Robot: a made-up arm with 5 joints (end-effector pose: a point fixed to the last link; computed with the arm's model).
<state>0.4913 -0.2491 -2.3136 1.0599 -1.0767</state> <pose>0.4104 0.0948 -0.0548 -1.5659 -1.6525 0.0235</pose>
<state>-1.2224 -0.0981 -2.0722 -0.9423 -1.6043</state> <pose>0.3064 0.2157 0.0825 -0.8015 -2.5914 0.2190</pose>
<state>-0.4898 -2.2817 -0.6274 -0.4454 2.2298</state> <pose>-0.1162 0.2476 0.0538 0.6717 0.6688 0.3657</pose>
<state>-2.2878 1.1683 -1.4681 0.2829 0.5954</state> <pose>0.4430 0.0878 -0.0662 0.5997 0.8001 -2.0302</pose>
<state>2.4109 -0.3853 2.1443 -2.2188 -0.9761</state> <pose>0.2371 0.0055 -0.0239 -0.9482 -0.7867 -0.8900</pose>
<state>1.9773 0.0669 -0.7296 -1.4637 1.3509</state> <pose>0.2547 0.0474 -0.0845 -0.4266 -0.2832 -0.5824</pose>
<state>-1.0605 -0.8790 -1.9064 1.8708 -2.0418</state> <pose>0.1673 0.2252 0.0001 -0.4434 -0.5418 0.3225</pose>
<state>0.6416 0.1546 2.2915 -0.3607 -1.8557</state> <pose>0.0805 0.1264 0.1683 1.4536 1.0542 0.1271</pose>
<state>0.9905 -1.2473 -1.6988 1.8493 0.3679</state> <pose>0.3223 0.2082 -0.2228 -0.7794 -1.8857 0.0030</pose>
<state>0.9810 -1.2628 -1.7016 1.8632 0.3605</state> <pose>0.3203 0.2105 -0.2219 -0.7772 -1.8795 -0.0035</pose>
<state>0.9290 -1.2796 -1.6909 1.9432 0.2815</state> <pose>0.3333 0.2007 -0.2173 -0.8695 -1.8620 -0.0431</pose>
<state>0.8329 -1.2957 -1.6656 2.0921 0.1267</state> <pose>0.3571 0.1731 -0.2088 -1.0614 -1.8024 -0.1232</pose>
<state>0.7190 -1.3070 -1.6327 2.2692 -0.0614</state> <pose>0.3749 0.1311 -0.2006 -1.2885 -1.6755 -0.2250</pose>
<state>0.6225 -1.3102 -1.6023 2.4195 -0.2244</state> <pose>0.3782 0.0905 -0.1970 -1.4697 -1.5182 -0.3130</pose>
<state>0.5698 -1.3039 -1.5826 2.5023 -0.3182</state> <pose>0.3753 0.0653 -0.1967 -1.5687 -1.4092 -0.3624</pose>
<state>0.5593 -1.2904 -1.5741 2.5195 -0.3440</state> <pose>0.3753 0.0555 -0.1966 -1.6040 -1.3772 -0.3768</pose>
